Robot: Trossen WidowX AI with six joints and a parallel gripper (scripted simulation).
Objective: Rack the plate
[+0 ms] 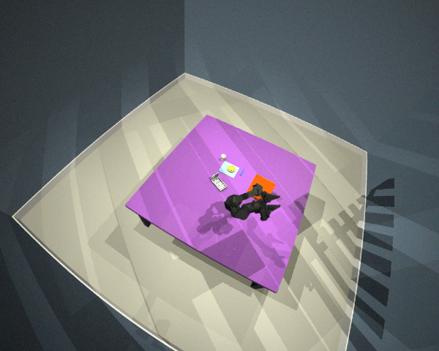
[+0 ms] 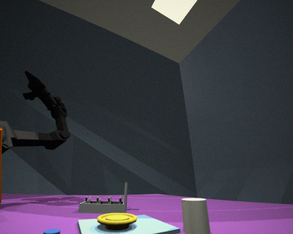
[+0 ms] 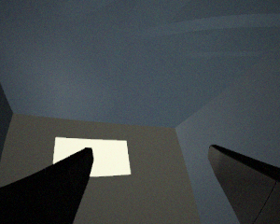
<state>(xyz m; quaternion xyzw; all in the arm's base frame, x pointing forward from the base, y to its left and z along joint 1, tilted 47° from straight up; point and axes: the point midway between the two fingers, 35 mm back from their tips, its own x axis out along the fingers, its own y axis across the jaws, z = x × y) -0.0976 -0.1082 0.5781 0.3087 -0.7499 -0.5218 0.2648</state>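
Now: gripper tip 43 cm short of the yellow plate, 42 cm to the left of it and 56 cm above it. The rest, counted from my gripper tip: grey dish rack (44 cm ahead, 23 cm to the right, 55 cm below); light blue mat (45 cm ahead, 41 cm to the right, 57 cm below); blue spoon (34 cm ahead, 45 cm to the right, 57 cm below).
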